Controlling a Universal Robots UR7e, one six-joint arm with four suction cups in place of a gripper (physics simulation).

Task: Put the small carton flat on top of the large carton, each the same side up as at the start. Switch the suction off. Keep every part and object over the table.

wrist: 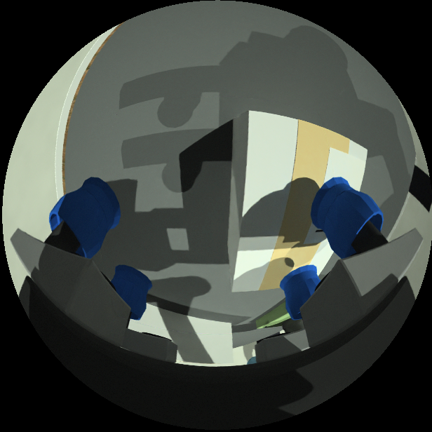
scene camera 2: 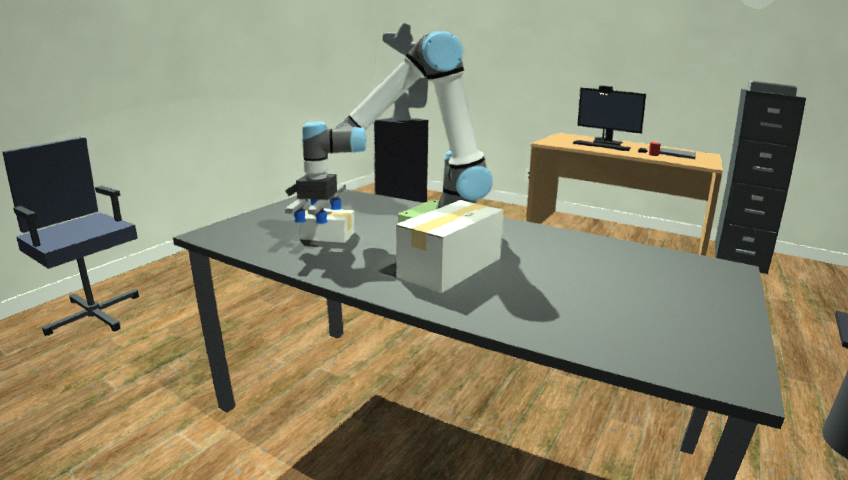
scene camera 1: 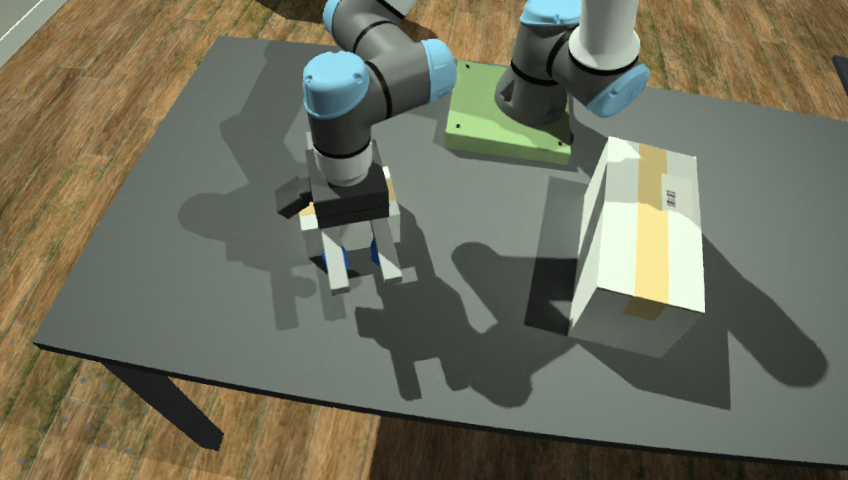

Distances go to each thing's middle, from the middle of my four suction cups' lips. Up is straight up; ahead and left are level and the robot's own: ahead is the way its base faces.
Now: the small white carton (scene camera 1: 312, 235) 6 cm behind my suction cup, 3 cm to the right of it and 7 cm below it. From my suction cup the other things lie so: large carton (scene camera 1: 639, 286) 10 cm behind, 44 cm to the left, 3 cm below.
